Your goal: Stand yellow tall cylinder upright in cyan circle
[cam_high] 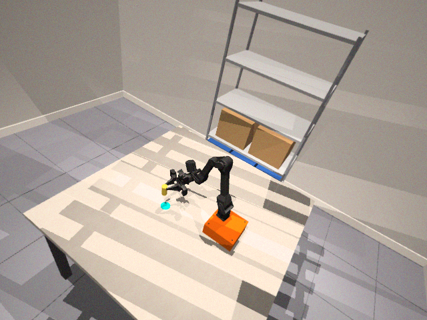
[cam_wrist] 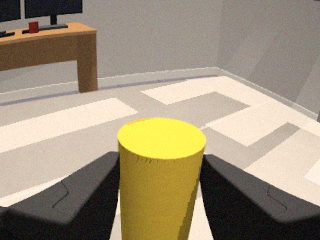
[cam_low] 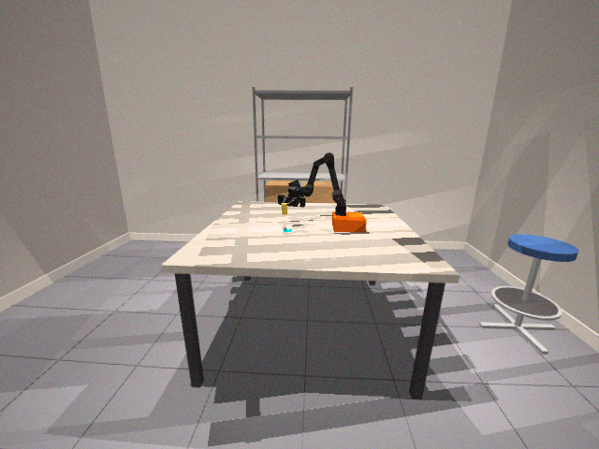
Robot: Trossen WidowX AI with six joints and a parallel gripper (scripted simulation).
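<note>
Right now my gripper tip is 2 cm past the cyan circle and 16 cm above it. The rest, counted from my gripper tip: yellow tall cylinder (2 cm below).
</note>
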